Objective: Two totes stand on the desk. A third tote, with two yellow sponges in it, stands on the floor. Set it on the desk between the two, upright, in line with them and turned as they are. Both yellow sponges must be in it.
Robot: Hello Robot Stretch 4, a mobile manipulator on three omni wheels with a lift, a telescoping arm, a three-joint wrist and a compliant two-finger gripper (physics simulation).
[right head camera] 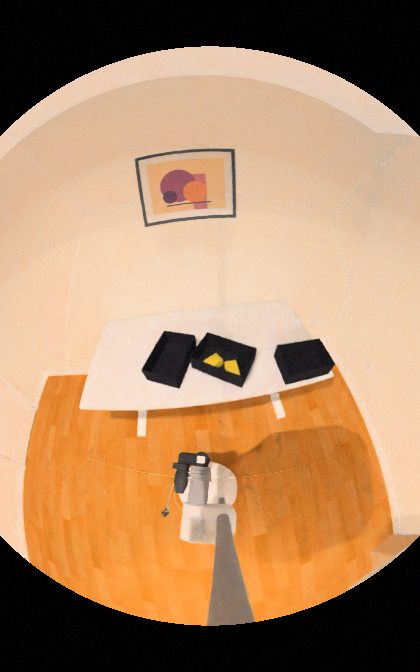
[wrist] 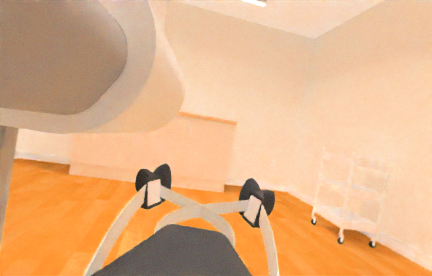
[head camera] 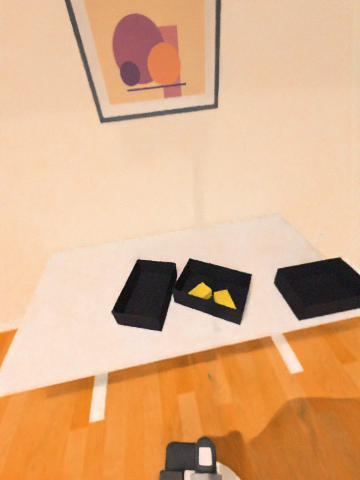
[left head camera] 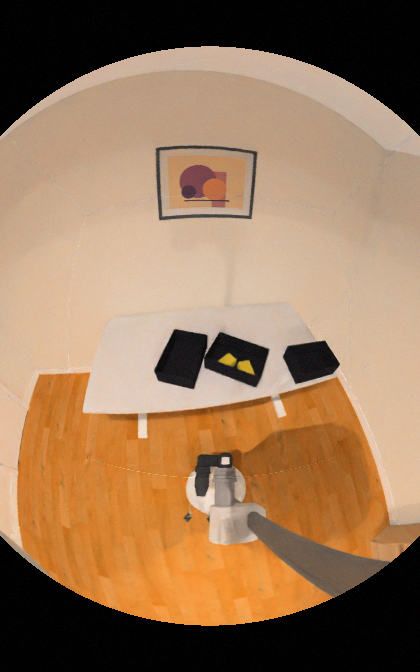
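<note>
A black tote point(head camera: 210, 308) point(left head camera: 230, 372) point(right head camera: 217, 371) stands upright on the desk point(head camera: 65, 310) point(left head camera: 120, 365) point(right head camera: 115, 365) between two others. One yellow sponge point(head camera: 201, 291) point(left head camera: 228, 359) point(right head camera: 213, 359) and a second yellow sponge point(head camera: 225, 299) point(left head camera: 246, 367) point(right head camera: 232, 367) are in it. Its left corner is at or very near the left tote point(head camera: 145, 295) point(left head camera: 182, 357) point(right head camera: 171, 360). A wide gap separates it from the right tote point(head camera: 320, 295) point(left head camera: 312, 367) point(right head camera: 305, 365). Its sides are angled differently from both. My gripper point(wrist: 206, 185) is partly open and empty, away from the desk.
My wrist point(head camera: 187, 456) point(left head camera: 215, 460) point(right head camera: 192, 458) is drawn in over my base, in front of the desk. In the wrist view a white wheeled cart point(wrist: 345, 220) stands at the right and a low pale block point(wrist: 150, 155) stands by the wall.
</note>
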